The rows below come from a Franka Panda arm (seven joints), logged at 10 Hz.
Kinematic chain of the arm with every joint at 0, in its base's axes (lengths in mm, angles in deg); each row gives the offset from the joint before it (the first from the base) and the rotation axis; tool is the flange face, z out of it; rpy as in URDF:
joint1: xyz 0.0 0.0 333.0 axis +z
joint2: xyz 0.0 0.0 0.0 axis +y
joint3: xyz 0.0 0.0 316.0 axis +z
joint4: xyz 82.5 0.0 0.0 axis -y
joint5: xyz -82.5 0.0 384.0 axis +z
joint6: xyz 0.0 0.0 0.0 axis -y
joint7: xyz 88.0 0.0 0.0 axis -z
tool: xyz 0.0 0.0 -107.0 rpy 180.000 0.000 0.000
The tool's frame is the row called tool.
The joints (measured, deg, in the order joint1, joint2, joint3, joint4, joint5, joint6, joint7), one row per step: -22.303 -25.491 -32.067 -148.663 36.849 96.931 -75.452; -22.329 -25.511 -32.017 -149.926 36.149 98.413 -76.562; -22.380 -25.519 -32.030 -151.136 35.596 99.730 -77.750; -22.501 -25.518 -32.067 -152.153 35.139 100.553 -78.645; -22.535 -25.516 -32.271 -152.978 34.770 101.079 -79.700; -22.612 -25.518 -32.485 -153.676 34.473 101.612 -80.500; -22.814 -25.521 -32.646 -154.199 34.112 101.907 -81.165
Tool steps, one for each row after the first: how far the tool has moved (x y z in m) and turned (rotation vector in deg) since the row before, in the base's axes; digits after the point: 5 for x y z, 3 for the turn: -0.00243 0.00267 -0.00912 -0.982 0.095 0.388; -0.00270 0.00258 -0.00860 -0.812 -0.055 0.398; -0.00291 0.00250 -0.00718 -0.411 0.066 0.371; -0.00287 0.00202 -0.00592 -0.259 -0.203 0.500; -0.00275 0.00122 -0.00497 -0.231 -0.136 0.229; -0.00288 0.00058 -0.00380 -0.190 -0.071 0.224
